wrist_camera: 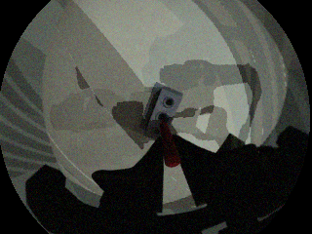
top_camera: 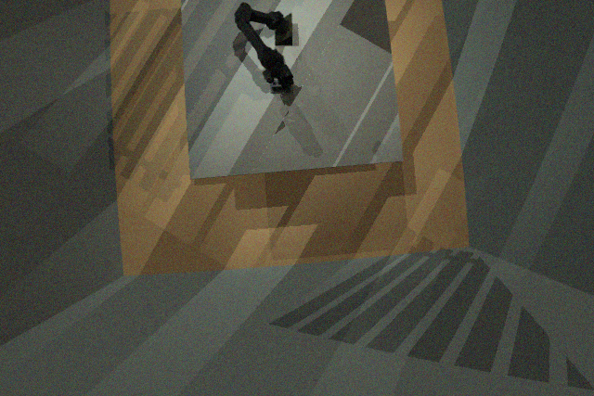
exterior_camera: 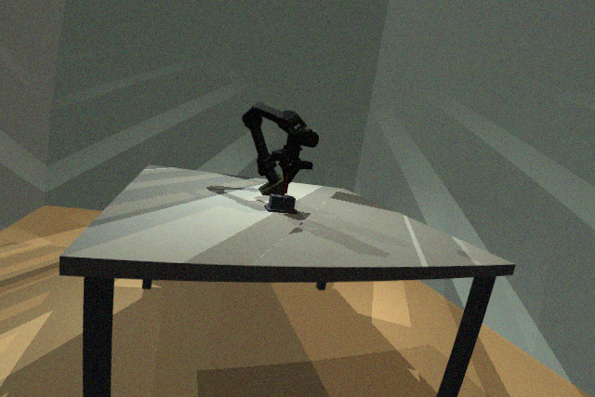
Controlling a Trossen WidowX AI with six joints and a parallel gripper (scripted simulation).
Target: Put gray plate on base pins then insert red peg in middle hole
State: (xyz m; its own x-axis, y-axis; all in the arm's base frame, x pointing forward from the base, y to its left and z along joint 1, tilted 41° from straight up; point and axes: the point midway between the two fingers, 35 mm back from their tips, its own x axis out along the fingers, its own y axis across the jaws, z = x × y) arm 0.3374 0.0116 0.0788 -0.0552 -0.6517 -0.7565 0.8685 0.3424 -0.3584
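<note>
The plate lies 7 cm below my gripper tip and 1 cm to the right of it. Round my gripper tip: base 10 cm below, 1 cm to the right; red peg right at my gripper tip.
</note>
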